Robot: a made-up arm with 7 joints. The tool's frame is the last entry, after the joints. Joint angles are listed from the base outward. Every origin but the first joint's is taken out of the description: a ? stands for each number. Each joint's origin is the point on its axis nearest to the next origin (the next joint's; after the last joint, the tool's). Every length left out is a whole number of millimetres.
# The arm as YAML. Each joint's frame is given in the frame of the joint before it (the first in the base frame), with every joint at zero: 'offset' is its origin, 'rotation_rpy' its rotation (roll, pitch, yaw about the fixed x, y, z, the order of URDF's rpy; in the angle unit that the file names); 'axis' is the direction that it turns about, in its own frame. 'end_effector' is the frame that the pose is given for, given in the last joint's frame.
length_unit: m
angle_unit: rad
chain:
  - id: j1
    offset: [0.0, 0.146, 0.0]
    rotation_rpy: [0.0, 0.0, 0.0]
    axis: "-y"
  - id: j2
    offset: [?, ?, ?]
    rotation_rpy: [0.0, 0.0, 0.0]
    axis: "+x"
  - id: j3
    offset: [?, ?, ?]
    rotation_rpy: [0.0, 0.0, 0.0]
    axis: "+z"
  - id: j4
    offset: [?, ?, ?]
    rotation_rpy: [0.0, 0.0, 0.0]
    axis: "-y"
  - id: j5
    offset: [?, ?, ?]
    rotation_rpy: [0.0, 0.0, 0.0]
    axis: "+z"
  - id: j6
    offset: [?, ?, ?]
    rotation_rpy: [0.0, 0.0, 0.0]
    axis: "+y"
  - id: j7
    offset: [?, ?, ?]
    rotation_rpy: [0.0, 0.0, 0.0]
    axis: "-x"
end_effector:
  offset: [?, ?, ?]
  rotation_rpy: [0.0, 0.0, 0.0]
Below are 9 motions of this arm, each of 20 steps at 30 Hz.
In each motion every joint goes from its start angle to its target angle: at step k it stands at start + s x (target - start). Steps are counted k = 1, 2, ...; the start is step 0. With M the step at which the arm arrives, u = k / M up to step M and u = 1 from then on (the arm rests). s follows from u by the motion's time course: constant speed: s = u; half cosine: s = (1 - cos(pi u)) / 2; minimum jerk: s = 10 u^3 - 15 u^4 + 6 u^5.
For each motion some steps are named. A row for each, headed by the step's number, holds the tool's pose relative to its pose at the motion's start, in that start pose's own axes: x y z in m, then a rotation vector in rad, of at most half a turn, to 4 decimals.
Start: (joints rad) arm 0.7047 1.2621 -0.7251 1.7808 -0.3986 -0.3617 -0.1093
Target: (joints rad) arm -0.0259 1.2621 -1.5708 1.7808 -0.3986 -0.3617 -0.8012
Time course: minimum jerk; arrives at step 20
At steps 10, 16, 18, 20:
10: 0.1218 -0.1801 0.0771 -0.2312 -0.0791 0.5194
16: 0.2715 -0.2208 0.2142 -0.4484 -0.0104 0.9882
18: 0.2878 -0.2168 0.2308 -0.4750 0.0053 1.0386
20: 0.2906 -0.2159 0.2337 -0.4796 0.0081 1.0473

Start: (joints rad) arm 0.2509 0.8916 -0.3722 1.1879 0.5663 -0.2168 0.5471
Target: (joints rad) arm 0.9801 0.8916 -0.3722 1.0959 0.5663 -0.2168 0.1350
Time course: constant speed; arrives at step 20
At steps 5, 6, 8, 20:
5: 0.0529 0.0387 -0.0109 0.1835 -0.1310 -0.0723
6: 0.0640 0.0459 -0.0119 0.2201 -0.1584 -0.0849
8: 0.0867 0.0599 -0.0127 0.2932 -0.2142 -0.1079
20: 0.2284 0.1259 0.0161 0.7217 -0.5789 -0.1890

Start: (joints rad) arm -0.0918 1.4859 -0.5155 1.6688 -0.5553 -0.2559 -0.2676
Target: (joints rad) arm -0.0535 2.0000 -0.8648 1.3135 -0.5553 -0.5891 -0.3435
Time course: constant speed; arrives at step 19
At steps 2, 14, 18, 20:
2: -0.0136 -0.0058 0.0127 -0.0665 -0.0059 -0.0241
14: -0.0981 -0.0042 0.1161 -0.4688 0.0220 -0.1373
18: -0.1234 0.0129 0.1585 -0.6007 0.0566 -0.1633
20: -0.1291 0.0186 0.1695 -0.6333 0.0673 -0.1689

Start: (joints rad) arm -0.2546 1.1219 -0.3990 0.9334 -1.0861 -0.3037 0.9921
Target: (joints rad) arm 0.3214 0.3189 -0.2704 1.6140 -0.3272 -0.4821 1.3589
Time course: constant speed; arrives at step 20
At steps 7, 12, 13, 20:
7: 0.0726 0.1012 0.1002 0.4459 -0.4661 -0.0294
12: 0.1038 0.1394 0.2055 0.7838 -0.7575 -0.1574
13: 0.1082 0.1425 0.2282 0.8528 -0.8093 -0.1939
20: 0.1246 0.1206 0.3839 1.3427 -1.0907 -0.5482

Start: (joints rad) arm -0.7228 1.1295 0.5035 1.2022 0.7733 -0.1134 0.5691
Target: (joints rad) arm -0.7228 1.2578 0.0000 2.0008 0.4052 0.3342 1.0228
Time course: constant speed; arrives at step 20
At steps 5, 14, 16, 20:
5: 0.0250 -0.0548 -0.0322 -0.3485 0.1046 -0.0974
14: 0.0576 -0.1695 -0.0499 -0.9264 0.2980 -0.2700
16: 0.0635 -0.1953 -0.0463 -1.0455 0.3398 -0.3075
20: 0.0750 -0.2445 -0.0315 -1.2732 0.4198 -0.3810

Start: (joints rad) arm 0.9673 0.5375 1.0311 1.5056 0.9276 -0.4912 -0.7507
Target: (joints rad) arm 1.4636 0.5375 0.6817 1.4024 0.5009 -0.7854 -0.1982
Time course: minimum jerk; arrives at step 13
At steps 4, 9, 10, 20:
4: -0.0144 -0.0151 0.0109 -0.1287 -0.0347 0.0341
9: -0.0503 -0.0888 0.0537 -0.6447 -0.2266 0.1595
10: -0.0526 -0.1005 0.0595 -0.7176 -0.2619 0.1751
20: -0.0542 -0.1117 0.0650 -0.7868 -0.2976 0.1892

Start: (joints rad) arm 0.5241 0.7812 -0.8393 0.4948 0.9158 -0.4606 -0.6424
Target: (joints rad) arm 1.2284 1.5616 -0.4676 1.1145 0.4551 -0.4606 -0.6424
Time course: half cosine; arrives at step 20
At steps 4, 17, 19, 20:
4: 0.0429 0.0139 -0.0288 0.0340 -0.1088 0.0423
17: 0.3929 0.2913 -0.0367 0.5586 -1.1223 0.1668
19: 0.4049 0.3104 -0.0233 0.6025 -1.1759 0.1563
20: 0.4063 0.3128 -0.0215 0.6082 -1.1826 0.1548

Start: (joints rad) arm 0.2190 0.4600 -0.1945 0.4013 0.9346 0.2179 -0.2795
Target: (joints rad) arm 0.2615 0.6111 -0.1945 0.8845 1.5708 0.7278 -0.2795
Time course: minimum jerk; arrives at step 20
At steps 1, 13, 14, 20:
1: 0.0002 -0.0001 0.0001 -0.0005 0.0003 0.0005
13: 0.1018 -0.0399 0.0594 -0.4518 0.2042 0.2205
14: 0.1099 -0.0431 0.0670 -0.5043 0.2253 0.2251
20: 0.1272 -0.0501 0.0852 -0.6269 0.2738 0.2244

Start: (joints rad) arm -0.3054 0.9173 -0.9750 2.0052 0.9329 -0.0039 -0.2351
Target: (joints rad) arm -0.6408 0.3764 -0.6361 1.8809 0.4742 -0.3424 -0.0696
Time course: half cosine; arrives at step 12
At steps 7, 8, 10, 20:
7: -0.0057 -0.0285 -0.0293 -0.0256 -0.4001 0.0634
8: -0.0074 -0.0321 -0.0333 -0.0113 -0.4680 0.0724
10: -0.0109 -0.0364 -0.0384 0.0213 -0.5629 0.0822
20: -0.0125 -0.0376 -0.0399 0.0362 -0.5948 0.0843

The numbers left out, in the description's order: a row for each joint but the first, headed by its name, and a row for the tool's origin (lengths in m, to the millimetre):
j2: 0.0 0.0 0.0
j3: 0.0 0.0 -0.231
j4: 0.0 0.0 0.0
j5: 0.0 0.0 -0.292
j6: 0.0 0.0 0.0
j7: 0.0 0.0 0.0
tool: 0.0 0.0 0.0

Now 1 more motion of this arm.
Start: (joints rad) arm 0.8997 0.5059 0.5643 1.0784 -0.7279 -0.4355 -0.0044
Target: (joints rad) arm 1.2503 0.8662 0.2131 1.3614 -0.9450 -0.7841 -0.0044
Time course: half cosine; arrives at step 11
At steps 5, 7, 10, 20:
5: 0.0638 0.0764 -0.0542 0.0752 -0.3879 -0.2599
7: 0.1080 0.1233 -0.0720 0.1081 -0.6110 -0.4493
10: 0.1504 0.1646 -0.0779 0.1236 -0.8036 -0.6478
20: 0.1535 0.1674 -0.0780 0.1240 -0.8169 -0.6630

